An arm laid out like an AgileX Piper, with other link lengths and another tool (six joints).
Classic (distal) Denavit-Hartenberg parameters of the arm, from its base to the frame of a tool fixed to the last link. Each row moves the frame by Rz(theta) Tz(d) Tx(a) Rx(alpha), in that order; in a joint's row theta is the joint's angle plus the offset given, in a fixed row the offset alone. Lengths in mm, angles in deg.
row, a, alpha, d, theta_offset
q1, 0, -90, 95.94, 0
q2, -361.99, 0, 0, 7.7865
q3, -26.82, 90, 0, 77.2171
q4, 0, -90, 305.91, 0
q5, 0, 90, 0, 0
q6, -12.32, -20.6, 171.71, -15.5
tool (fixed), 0, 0, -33.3, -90
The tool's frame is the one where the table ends.
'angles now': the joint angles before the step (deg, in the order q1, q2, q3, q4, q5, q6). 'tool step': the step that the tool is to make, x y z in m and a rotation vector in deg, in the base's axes. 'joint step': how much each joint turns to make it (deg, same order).
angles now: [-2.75 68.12 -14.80 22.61 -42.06 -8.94]
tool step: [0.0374 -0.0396 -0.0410 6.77 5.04 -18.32]
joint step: [0.01 15.63 -6.52 21.42 -6.26 -4.04]
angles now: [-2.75 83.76 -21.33 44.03 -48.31 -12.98]
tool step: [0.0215 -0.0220 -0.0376 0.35 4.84 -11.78]
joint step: [-0.07 11.65 -5.22 12.23 -5.32 -3.11]
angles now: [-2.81 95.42 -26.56 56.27 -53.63 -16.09]
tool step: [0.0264 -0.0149 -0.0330 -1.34 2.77 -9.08]
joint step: [0.00 10.83 -6.90 8.64 -5.01 -1.71]
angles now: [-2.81 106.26 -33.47 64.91 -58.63 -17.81]
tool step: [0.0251 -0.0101 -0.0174 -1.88 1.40 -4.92]
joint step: [-0.38 6.73 -6.53 4.84 -2.82 -2.73]
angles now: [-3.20 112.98 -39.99 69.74 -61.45 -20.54]
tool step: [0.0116 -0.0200 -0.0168 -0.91 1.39 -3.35]
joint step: [-2.57 4.63 -3.93 0.88 -0.95 -1.13]
